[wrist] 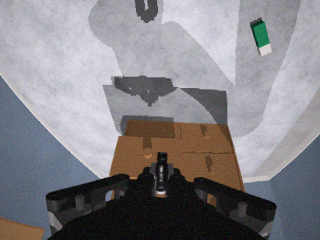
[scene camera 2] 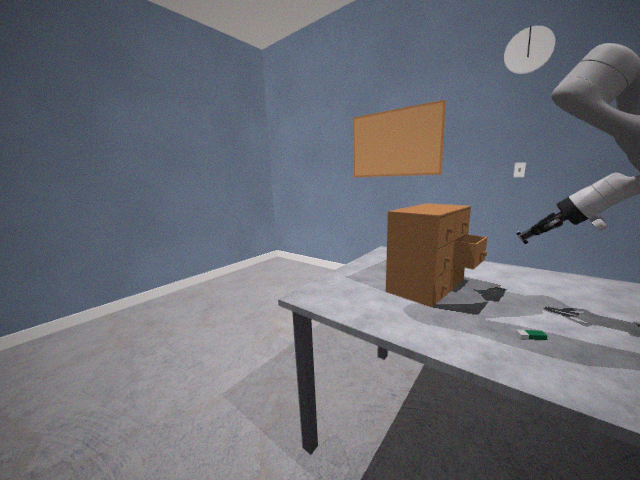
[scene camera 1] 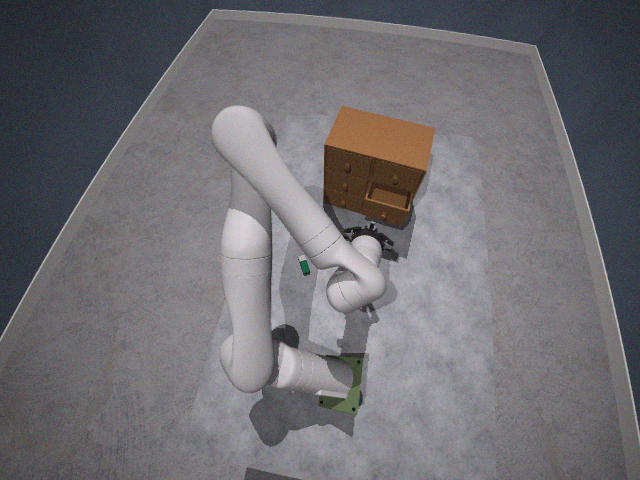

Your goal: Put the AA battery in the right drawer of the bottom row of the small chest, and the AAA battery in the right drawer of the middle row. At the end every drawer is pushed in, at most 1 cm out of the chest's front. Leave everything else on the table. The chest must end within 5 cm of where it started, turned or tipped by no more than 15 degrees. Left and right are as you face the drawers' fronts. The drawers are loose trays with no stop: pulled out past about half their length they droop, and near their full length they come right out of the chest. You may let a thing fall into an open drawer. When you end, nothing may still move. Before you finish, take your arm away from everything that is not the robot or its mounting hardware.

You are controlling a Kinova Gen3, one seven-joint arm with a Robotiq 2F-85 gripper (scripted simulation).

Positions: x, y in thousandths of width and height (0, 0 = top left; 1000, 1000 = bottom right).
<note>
I see my gripper (scene camera 2: 813, 497), a wooden chest (scene camera 2: 645, 499), a drawer (scene camera 1: 624, 414), a drawer (wrist: 430, 535), a drawer (wrist: 664, 581), a drawer (scene camera 1: 559, 389) and a drawer (scene camera 1: 637, 372).
The wooden chest is seen too in scene camera 1 (scene camera 1: 613, 293). My gripper shows as well in the wrist view (wrist: 505, 715).
</note>
